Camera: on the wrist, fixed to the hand. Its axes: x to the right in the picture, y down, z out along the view.
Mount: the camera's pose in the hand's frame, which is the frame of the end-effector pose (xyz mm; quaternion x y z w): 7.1 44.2 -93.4 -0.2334 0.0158 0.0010 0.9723
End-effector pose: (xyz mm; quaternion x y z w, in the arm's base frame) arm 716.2 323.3 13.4 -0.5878 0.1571 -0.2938 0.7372
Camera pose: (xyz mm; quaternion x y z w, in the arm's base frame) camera 678.8 252.6 -52.4 -0.7388 0.2335 -0.2575 0.5774
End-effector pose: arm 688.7 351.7 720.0 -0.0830 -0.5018 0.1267 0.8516
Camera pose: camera 767.9 394.7 669.0 -0.2820 -0.5039 0.0056 0.8164
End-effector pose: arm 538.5 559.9 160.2 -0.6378 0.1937 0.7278 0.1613
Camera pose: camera 597.1 475.7 146.1 -0.6690 0.0217 0.7429 0.0042
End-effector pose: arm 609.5 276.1 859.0 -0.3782 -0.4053 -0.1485 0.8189
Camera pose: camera 689.8 237.1 806.5 -0.5569 -0.3461 -0.2441 0.7145
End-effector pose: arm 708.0 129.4 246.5 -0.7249 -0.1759 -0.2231 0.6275
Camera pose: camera 728.0 30.3 224.2 -0.8479 -0.1083 -0.2688 0.4439
